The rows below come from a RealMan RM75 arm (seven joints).
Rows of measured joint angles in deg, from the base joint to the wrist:
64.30, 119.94, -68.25, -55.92, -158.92, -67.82, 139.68
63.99, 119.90, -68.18, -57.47, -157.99, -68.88, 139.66
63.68, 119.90, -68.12, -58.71, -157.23, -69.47, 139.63
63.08, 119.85, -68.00, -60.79, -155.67, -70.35, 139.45
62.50, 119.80, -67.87, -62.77, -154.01, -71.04, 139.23
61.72, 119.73, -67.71, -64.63, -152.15, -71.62, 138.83
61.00, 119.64, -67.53, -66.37, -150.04, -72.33, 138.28
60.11, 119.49, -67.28, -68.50, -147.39, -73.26, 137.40
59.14, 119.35, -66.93, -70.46, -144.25, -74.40, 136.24
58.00, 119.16, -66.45, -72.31, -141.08, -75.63, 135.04
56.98, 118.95, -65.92, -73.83, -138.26, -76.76, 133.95
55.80, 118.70, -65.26, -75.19, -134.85, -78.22, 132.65
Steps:
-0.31, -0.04, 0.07, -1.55, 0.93, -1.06, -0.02
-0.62, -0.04, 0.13, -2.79, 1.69, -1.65, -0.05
-1.22, -0.09, 0.25, -4.87, 3.25, -2.53, -0.23
-1.80, -0.14, 0.38, -6.85, 4.91, -3.22, -0.45
-2.58, -0.21, 0.54, -8.71, 6.77, -3.80, -0.85
-3.30, -0.30, 0.72, -10.45, 8.88, -4.51, -1.40
-4.19, -0.45, 0.97, -12.58, 11.53, -5.44, -2.28
-5.16, -0.59, 1.32, -14.54, 14.67, -6.58, -3.44
-6.30, -0.78, 1.80, -16.39, 17.84, -7.81, -4.64
-7.32, -0.99, 2.33, -17.91, 20.66, -8.94, -5.73
-8.50, -1.24, 2.99, -19.27, 24.07, -10.40, -7.03

